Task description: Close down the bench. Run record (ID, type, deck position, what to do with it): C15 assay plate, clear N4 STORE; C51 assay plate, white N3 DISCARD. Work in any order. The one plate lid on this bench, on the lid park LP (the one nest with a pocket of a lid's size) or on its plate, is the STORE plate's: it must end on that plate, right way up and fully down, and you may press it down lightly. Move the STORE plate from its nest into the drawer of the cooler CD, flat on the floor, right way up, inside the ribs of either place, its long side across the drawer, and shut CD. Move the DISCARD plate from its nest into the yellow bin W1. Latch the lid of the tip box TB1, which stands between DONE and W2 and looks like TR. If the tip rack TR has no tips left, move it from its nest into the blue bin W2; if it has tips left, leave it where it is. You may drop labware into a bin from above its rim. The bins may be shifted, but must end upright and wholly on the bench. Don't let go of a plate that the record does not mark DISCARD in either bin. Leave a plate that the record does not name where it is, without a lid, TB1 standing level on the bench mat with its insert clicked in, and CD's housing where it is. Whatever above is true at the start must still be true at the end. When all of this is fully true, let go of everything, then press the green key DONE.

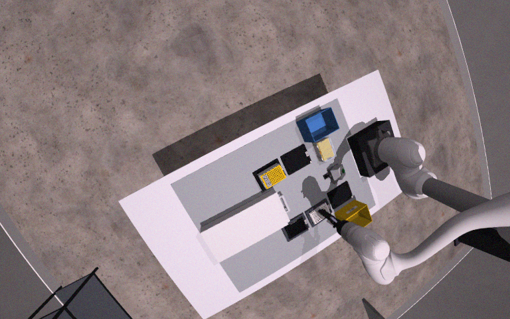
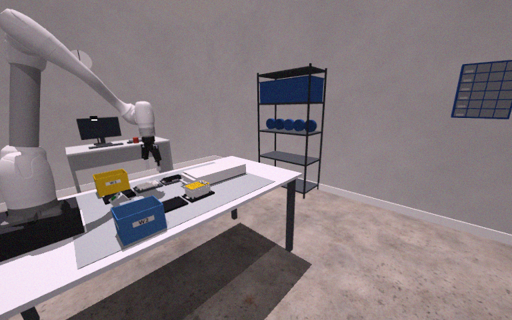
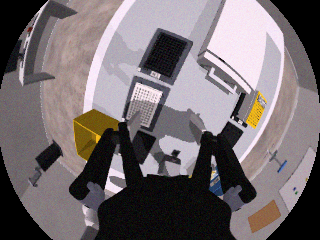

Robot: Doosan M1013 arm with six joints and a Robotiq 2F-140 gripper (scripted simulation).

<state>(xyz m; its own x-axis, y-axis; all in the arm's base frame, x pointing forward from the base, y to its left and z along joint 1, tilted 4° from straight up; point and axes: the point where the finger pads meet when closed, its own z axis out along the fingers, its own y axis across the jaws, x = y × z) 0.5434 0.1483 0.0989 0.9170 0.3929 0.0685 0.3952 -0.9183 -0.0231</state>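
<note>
Now: the white plate 14 cm below my hand, 6 cm to the left of it and 4 cm behind it. Also, from my hand: green key DONE: 26 cm behind, 14 cm to the right, 9 cm below; yellow bin W1: 23 cm behind, 19 cm to the left, 12 cm below; dark gridded plate: 14 cm below, 14 cm ahead, 7 cm to the left.
</note>
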